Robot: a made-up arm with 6 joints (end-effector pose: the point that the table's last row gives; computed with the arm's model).
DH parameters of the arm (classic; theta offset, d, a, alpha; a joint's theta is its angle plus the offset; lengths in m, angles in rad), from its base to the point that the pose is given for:
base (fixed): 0 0.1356 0 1.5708
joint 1: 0 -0.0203 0.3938 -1.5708
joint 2: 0 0.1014 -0.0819 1.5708
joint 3: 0 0.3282 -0.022 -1.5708
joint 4: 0 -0.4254 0.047 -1.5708
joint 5: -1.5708 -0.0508 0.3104 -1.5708
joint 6: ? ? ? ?
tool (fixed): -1.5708 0.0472 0 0
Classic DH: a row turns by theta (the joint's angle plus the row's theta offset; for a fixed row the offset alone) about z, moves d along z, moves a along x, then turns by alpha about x.
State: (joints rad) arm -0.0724 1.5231 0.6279 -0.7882 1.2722 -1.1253
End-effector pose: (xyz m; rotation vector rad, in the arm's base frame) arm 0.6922 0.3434 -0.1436 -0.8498 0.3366 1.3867
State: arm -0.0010 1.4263 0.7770 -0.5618 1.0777 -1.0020
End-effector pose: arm 0.7036 0.3735 0.0176 -0.7237 -0.0326 1.2120
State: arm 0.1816 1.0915 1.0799 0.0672 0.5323 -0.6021
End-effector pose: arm 0.5576 0.2596 0.3325 -0.3556 -0.9939 0.8902
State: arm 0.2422 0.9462 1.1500 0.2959 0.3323 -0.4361
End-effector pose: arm 0.4743 0.1774 0.3395 -0.2789 -1.3050 0.8942
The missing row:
joint 6: -1.5708 0.0995 0.34 -1.5708
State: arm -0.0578 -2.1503 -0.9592 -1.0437 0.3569 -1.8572
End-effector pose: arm 0.2511 0.7133 -0.0213 0.8385 2.4702 -0.5481
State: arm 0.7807 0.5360 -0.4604 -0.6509 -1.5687 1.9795
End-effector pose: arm -0.1811 -0.5204 0.0670 0.9606 -1.1399 1.7238
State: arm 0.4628 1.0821 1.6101 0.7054 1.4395 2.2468
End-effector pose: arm 0.2949 0.2470 1.1201 1.1172 0.4559 1.2874
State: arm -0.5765 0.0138 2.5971 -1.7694 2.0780 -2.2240
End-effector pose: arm 0.8907 -0.2678 0.0581 -0.5355 -0.6497 0.3690
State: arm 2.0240 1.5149 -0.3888 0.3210 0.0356 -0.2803
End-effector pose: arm -0.1119 -0.0931 0.5175 -2.0199 -1.1679 0.6405
